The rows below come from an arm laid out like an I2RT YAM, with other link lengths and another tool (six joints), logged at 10 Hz.
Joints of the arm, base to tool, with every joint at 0 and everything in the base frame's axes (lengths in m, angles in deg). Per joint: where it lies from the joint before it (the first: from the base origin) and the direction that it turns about. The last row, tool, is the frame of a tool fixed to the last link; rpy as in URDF.
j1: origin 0 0 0.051 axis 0 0 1
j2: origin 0.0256 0.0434 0.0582 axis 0 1 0
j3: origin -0.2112 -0.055 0 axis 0 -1 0
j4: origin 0.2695 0.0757 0.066 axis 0 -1 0
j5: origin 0.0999 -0.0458 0.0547 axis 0 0 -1
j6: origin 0.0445 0 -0.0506 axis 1 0 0
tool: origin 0.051 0.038 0.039 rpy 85.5 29 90
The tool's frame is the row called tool.
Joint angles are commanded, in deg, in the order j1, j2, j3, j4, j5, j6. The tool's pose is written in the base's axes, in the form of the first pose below.
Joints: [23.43 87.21 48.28 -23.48 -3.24 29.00]
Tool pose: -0.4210 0.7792 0.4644 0.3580; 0.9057 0.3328 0.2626 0.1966; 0.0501 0.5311 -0.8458 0.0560; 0 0 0 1
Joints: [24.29 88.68 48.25 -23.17 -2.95 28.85]
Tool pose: -0.4338 0.7827 0.4464 0.3544; 0.8999 0.3517 0.2580 0.2013; 0.0449 0.5136 -0.8569 0.0467; 0 0 0 1
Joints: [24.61 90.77 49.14 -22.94 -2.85 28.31]
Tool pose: -0.4452 0.7843 0.4321 0.3553; 0.8946 0.3681 0.2535 0.2045; 0.0397 0.4994 -0.8655 0.0392; 0 0 0 1
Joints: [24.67 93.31 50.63 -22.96 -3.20 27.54]
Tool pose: -0.4586 0.7864 0.4139 0.3581; 0.8877 0.3843 0.2536 0.2077; 0.0403 0.4837 -0.8743 0.0320; 0 0 0 1
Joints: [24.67 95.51 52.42 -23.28 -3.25 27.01]
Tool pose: -0.4660 0.7876 0.4030 0.3624; 0.8840 0.3949 0.2503 0.2103; 0.0380 0.4729 -0.8803 0.0280; 0 0 0 1
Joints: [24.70 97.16 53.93 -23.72 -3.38 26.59]
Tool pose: -0.4729 0.7884 0.3935 0.3656; 0.8803 0.4036 0.2493 0.2127; 0.0377 0.4643 -0.8849 0.0254; 0 0 0 1
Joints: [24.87 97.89 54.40 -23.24 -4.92 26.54]
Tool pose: -0.4851 0.7857 0.3839 0.3661; 0.8723 0.4038 0.2759 0.2171; 0.0618 0.4687 -0.8812 0.0250; 0 0 0 1
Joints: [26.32 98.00 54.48 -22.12 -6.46 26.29]
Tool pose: -0.5202 0.7655 0.3787 0.3619; 0.8500 0.4211 0.3166 0.2300; 0.0829 0.4866 -0.8697 0.0279; 0 0 0 1
